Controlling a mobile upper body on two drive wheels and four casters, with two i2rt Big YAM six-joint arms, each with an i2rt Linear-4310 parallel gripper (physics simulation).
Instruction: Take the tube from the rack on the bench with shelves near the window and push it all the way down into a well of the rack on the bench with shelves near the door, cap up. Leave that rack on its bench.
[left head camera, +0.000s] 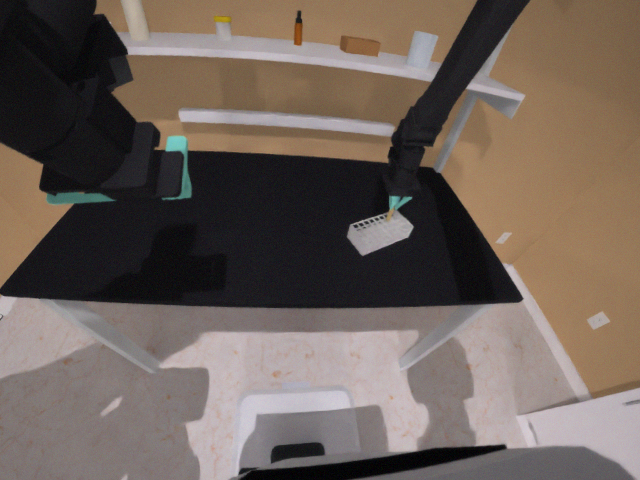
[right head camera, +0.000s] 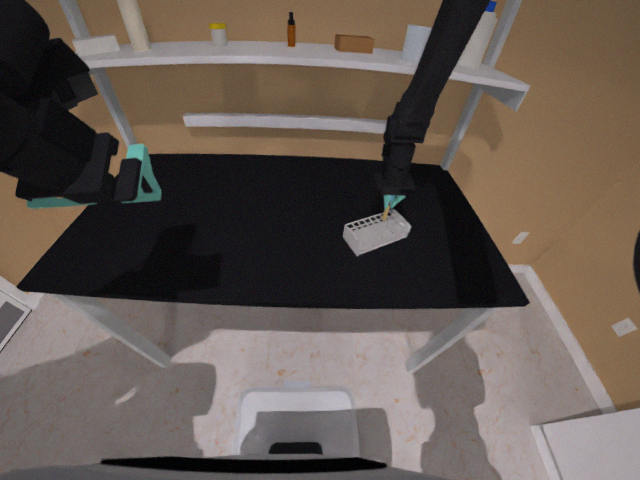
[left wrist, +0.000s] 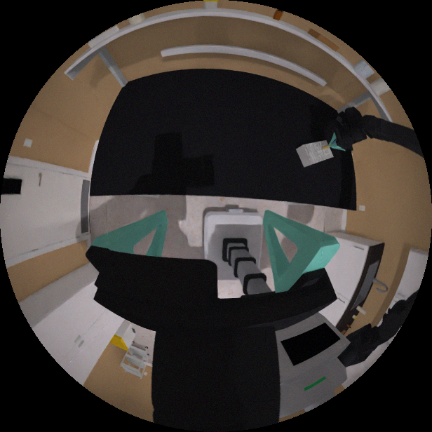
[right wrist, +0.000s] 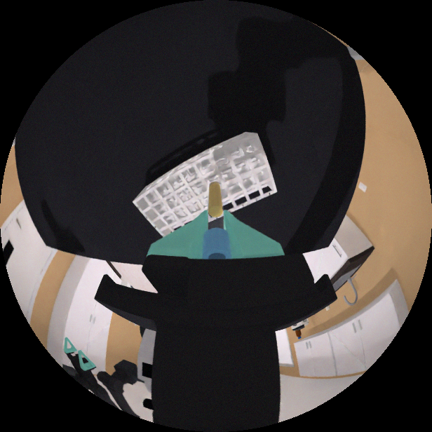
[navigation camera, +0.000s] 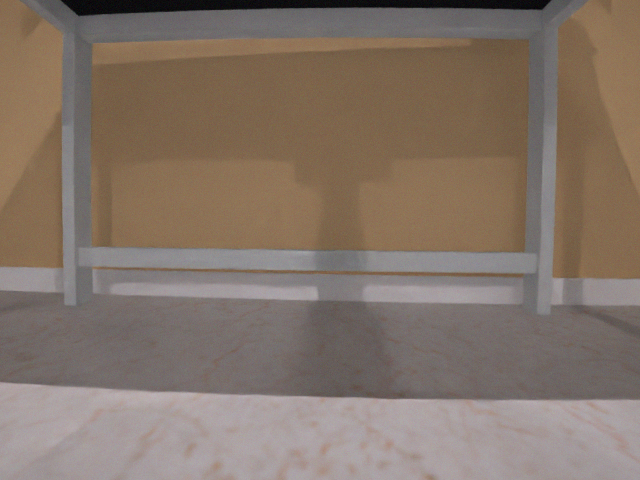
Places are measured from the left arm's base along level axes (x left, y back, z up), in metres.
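Pixels of known places: left gripper, fingertip midpoint: (left head camera: 153, 194) (right head camera: 127, 197); right gripper, fingertip midpoint: (left head camera: 392, 208) (right head camera: 388, 207).
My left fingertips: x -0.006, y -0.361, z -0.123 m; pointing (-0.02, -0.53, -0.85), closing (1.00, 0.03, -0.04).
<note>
For each thing: its top centre in the pictures, then the offset to it from my left fingertips. "spot": a spot on its surface instead. Level surfaces: height alone.
- tube, top centre: (right head camera: 392, 193) (left head camera: 398, 194) dy -0.294, dx -0.493, dz -0.200 m
- white rack, top centre: (right head camera: 379, 225) (left head camera: 383, 225) dy -0.281, dx -0.479, dz -0.315 m
- black bench, surface height: dz -0.372 m
- white shelf, surface height: dz +0.085 m
- brown box, surface spot: (right head camera: 354, 43) (left head camera: 361, 45) spot: dy -0.648, dx -0.386, dz +0.109 m
- amber bottle, surface spot: (left head camera: 298, 33) (right head camera: 291, 35) spot: dy -0.684, dx -0.190, dz +0.118 m
- yellow-lidded jar, surface spot: (left head camera: 223, 29) (right head camera: 218, 35) spot: dy -0.668, dx +0.035, dz +0.114 m
- lower white rail, surface spot: (left head camera: 284, 120) (right head camera: 284, 121) spot: dy -0.765, dx -0.152, dz -0.195 m
The tube (left head camera: 390, 213) (right head camera: 386, 212) (left wrist: 326, 147) (right wrist: 215, 199) has a tan lower part and a blue cap. My right gripper (left head camera: 394, 203) (right head camera: 390, 202) (right wrist: 215, 215) is shut on it near the cap, which is up; the tan end points down at the rack. The white rack (left head camera: 374, 241) (right head camera: 374, 240) (left wrist: 314, 155) (right wrist: 235, 145) stands on the black bench (left head camera: 258, 232) (right head camera: 258, 232) (left wrist: 225, 125) (right wrist: 100, 125), right of its middle in the head views. The tube's tip overlaps the rack's far row of wells; I cannot tell whether it is inside one. My left gripper (left wrist: 214, 215) is open and empty, at the bench's left.
A white shelf (left head camera: 248, 49) (right head camera: 248, 53) behind the bench holds a brown box (left head camera: 360, 45) (right head camera: 354, 43), an amber bottle (left head camera: 298, 33) (right head camera: 291, 34) and a yellow-lidded jar (left head camera: 223, 29) (right head camera: 218, 35). A lower white rail (left head camera: 284, 120) (right head camera: 284, 121) runs beneath. Bench legs (navigation camera: 76, 180) (navigation camera: 542, 180) stand ahead of the base.
</note>
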